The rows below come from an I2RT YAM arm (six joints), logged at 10 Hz.
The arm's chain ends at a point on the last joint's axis. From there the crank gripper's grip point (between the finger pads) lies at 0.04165 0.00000 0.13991 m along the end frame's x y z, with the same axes.
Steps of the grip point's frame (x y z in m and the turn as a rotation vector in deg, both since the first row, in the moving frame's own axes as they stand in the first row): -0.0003 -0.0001 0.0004 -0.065 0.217 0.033; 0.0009 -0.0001 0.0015 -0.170 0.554 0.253; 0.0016 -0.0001 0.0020 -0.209 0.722 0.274; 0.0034 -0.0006 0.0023 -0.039 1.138 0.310; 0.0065 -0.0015 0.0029 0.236 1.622 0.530; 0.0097 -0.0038 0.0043 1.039 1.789 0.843; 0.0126 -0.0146 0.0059 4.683 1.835 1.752
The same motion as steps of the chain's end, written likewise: -0.0008 -0.0003 0.0006 -0.065 0.217 0.033; -0.0004 -0.0007 0.0019 -0.170 0.554 0.253; -0.0002 -0.0008 0.0025 -0.209 0.722 0.274; 0.0006 -0.0009 0.0032 -0.039 1.138 0.310; 0.0026 -0.0013 0.0041 0.236 1.622 0.530; 0.0053 -0.0019 0.0057 1.039 1.789 0.843; 0.0080 -0.0046 0.0077 4.683 1.835 1.752
